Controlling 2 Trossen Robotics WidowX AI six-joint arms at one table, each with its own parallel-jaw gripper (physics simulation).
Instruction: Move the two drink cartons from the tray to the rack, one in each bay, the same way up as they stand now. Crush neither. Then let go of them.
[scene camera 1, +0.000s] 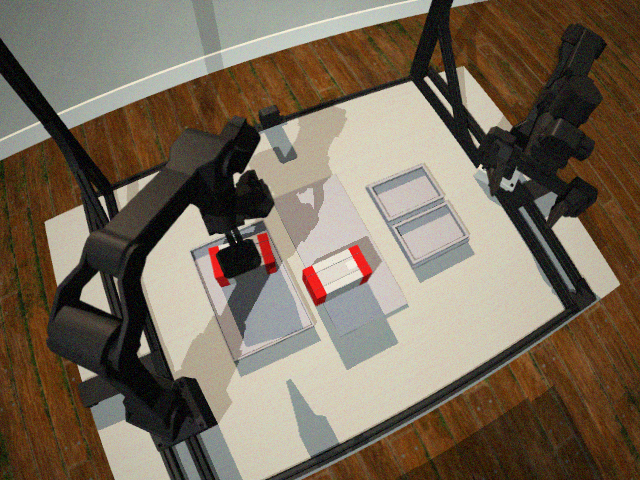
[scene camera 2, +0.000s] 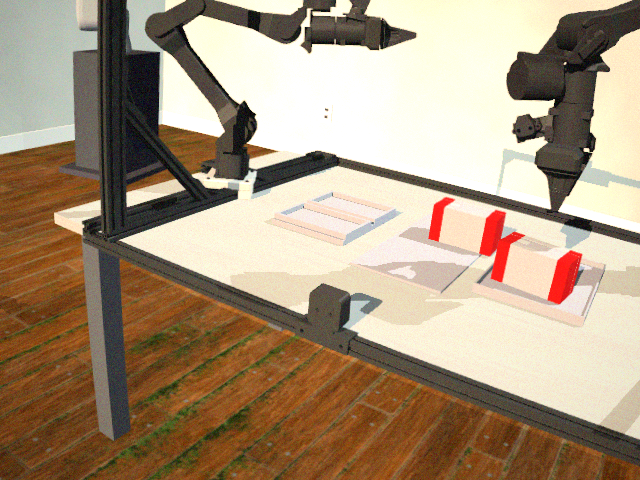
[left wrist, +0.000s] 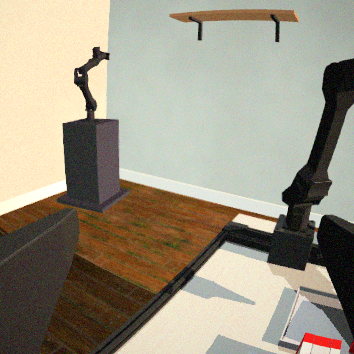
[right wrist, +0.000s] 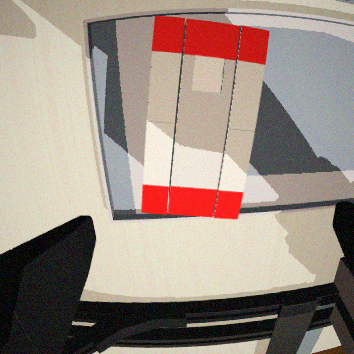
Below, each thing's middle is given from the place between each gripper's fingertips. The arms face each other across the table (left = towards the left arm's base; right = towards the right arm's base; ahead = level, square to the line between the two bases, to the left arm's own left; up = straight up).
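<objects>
My right gripper is 14 cm above the grey tray (scene camera 1: 252, 315), and it is also 5 cm short of the tray and 1 cm to the left of it. Going by their middles, the grey tray is the nearest to my right gripper of the things named here. The pale mat (scene camera 1: 320, 219) is 19 cm to the left of my right hand, 9 cm ahead of it and 15 cm below it.
My left hand is 20 cm past the pale mat, 13 cm to the left of it and 36 cm above it. Counted from that same left hand, the grey tray is 33 cm to the right, 24 cm behind and 35 cm below. Of the things named here, going by their middles, the pale mat is the nearest to my left hand.
</objects>
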